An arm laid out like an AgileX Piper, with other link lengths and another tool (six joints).
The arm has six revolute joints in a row. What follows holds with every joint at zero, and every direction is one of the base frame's.
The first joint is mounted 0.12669 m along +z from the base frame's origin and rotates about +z.
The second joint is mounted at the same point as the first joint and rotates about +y.
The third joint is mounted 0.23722 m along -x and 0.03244 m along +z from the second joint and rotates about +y.
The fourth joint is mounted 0.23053 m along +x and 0.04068 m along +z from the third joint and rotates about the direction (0.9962, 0, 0.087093).
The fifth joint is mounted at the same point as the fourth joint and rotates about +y.
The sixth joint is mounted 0.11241 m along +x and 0.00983 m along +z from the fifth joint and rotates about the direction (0.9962, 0, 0.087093).
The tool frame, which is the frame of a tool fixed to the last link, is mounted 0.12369 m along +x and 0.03 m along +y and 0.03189 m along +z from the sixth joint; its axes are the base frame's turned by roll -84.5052, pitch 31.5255 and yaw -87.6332 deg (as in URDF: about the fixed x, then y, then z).
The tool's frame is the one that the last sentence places.
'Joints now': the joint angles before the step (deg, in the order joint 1, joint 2, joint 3, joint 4, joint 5, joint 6). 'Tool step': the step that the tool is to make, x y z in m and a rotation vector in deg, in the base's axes. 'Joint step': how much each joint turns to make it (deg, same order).
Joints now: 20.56 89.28 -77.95 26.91 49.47 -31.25
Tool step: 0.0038 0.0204 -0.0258 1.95 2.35 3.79
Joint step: 0.30 6.02 -0.25 6.91 -1.72 -7.32
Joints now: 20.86 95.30 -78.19 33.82 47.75 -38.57
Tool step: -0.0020 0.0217 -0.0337 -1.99 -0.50 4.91
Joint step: 3.05 5.51 0.01 1.44 -3.58 -5.58
